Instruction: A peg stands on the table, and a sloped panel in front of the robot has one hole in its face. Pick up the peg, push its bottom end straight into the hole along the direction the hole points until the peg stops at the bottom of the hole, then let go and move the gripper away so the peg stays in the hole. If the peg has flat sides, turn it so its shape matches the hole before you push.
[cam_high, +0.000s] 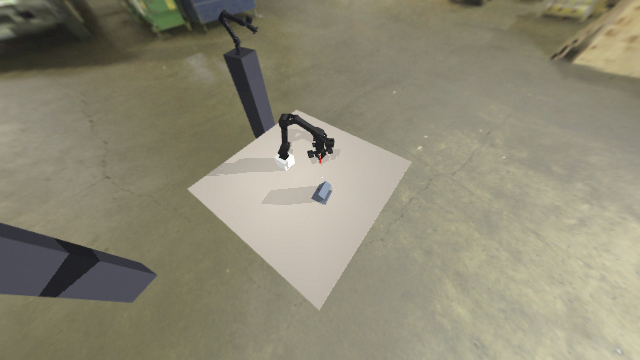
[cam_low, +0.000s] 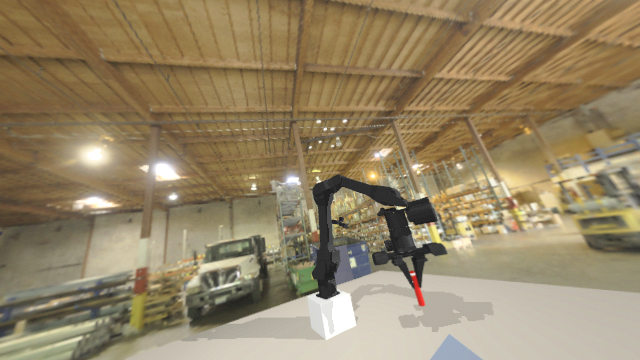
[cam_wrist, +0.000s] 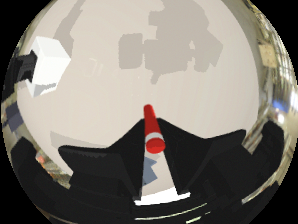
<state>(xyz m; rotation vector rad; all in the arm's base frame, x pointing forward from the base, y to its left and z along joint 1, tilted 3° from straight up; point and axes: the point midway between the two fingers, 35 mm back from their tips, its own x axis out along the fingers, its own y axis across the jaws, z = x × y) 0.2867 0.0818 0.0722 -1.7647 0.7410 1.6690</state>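
The grey-blue sloped panel lies 120 mm ahead of my gripper tip, 230 mm to the right of it and 70 mm below it. The rest, counted from my gripper tip: red round peg: 20 mm above.
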